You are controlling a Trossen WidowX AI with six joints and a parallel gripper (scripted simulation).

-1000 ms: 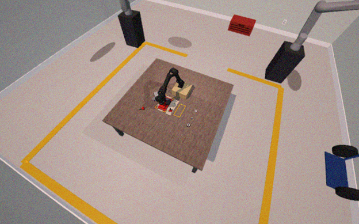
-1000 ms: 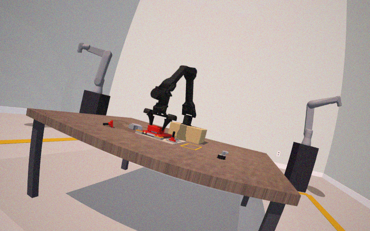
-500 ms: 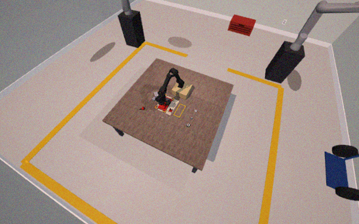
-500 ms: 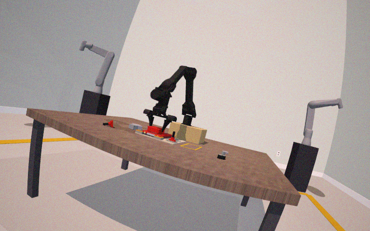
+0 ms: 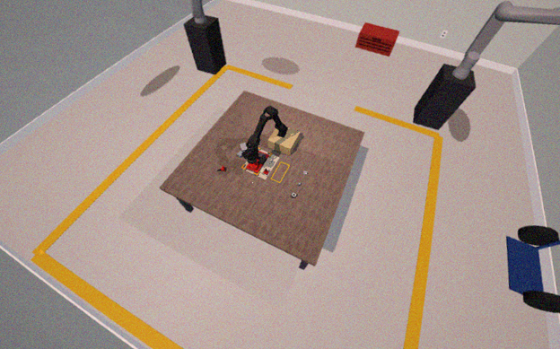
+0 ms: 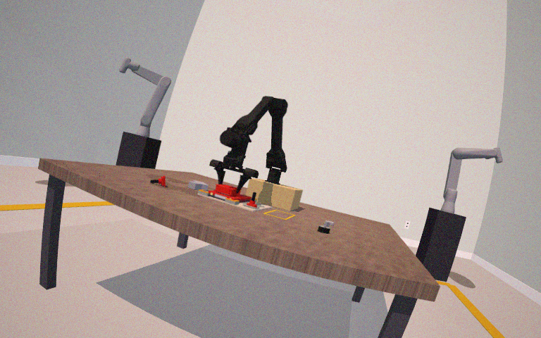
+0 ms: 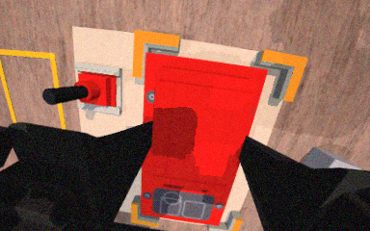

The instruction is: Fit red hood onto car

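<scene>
The red hood is 1 cm above my gripper tip. Also, from my gripper tip: black wheel (39 cm to the left, 13 cm ahead, 3 cm below); then grey engine block (1 cm below).
</scene>
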